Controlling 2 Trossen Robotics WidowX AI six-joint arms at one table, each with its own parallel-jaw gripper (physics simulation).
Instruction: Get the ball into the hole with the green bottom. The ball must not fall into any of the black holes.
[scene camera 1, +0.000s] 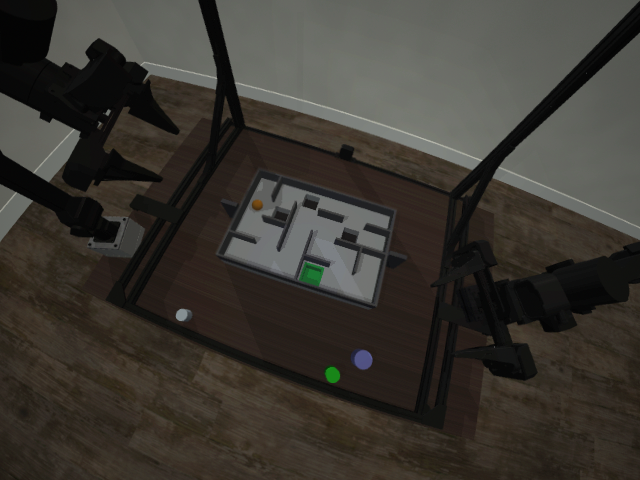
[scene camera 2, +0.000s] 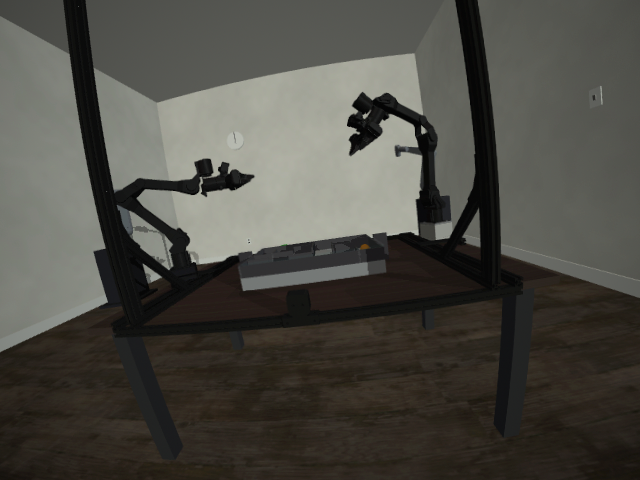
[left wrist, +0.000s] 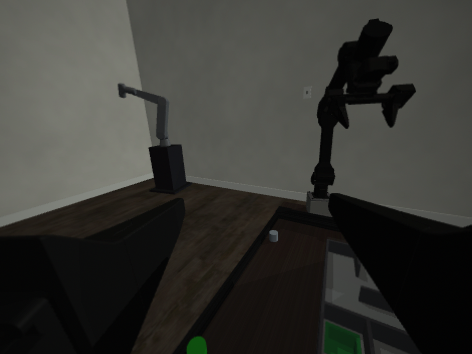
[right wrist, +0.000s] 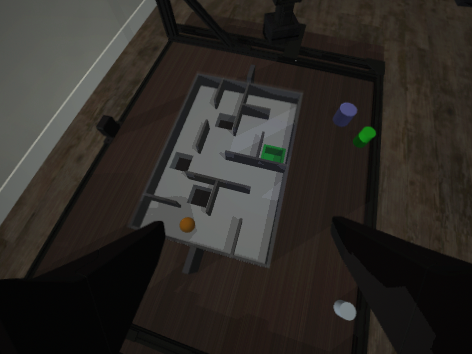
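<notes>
The orange ball (scene camera 1: 257, 205) (scene camera 2: 364, 246) (right wrist: 187, 225) rests on the white floor of the grey-walled maze tray (scene camera 1: 258, 269) (scene camera 2: 305, 273), near its left end wall in scene camera 1. The green-bottomed hole (scene camera 1: 312, 273) (left wrist: 342, 340) (right wrist: 273, 153) is empty, by the tray's front wall in that view. Three black holes (scene camera 1: 280, 214) (right wrist: 201, 196) are in the tray; one lies close to the ball. My left gripper (scene camera 1: 444, 319) (scene camera 2: 252, 177) (left wrist: 255, 202) is open and empty, raised right of the tray in scene camera 1. My right gripper (scene camera 1: 169, 156) (scene camera 2: 352, 152) (right wrist: 247, 226) is open and empty, raised on its left.
Flat handles (scene camera 1: 229, 206) (scene camera 1: 397, 258) (right wrist: 193, 260) stick out from the tray's two ends. A white cylinder (scene camera 1: 183, 314) (left wrist: 273, 236) (right wrist: 345, 310), a purple cylinder (scene camera 1: 362, 359) (right wrist: 345, 114) and a green cylinder (scene camera 1: 332, 374) (right wrist: 365, 136) stand on the table. Black frame posts (scene camera 2: 85, 155) (scene camera 2: 478, 155) rise at its sides.
</notes>
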